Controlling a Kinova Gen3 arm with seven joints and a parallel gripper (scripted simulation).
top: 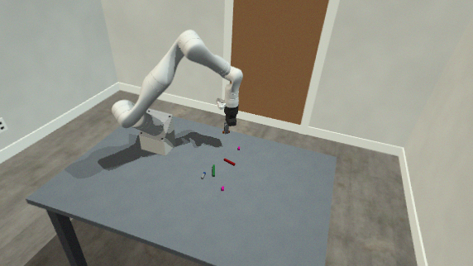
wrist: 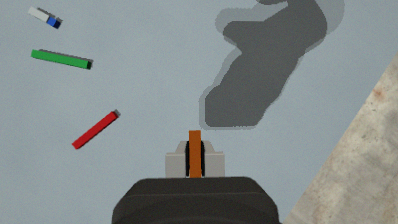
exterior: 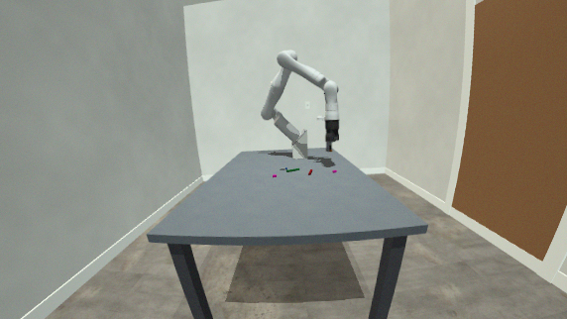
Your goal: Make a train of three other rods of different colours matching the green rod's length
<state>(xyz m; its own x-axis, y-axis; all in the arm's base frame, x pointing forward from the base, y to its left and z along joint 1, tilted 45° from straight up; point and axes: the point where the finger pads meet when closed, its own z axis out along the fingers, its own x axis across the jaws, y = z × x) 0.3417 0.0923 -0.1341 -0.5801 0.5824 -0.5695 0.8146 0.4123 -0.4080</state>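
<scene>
The grey rod lies 2 cm behind my hand, 27 cm to the right of it and 12 cm below it. Also, from my hand: orange rod (1 cm below); then red rod (7 cm ahead, 12 cm to the right, 12 cm below); then green rod (2 cm ahead, 21 cm to the right, 12 cm below).
</scene>
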